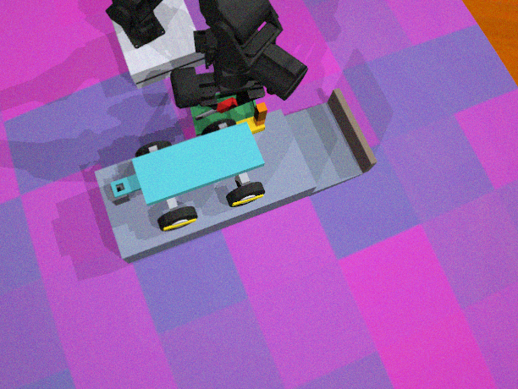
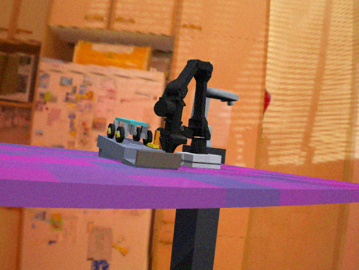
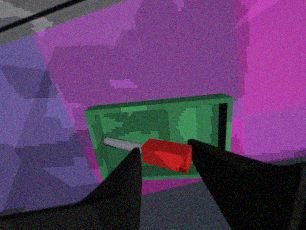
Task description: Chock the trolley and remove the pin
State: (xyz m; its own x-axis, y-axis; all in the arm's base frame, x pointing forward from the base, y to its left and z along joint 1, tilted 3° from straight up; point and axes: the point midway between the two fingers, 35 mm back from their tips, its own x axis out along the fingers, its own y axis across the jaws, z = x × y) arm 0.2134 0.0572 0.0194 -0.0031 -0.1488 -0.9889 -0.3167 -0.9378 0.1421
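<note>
The red-headed stop pin is 20 mm to the right of my gripper tip. From my gripper tip the other things lie so: yellow chock (70 mm ahead, 50 mm above); then trolley (110 mm to the right, 110 mm ahead, 90 mm above); then grey ramp (110 mm ahead, 100 mm to the right, 20 mm above).
</note>
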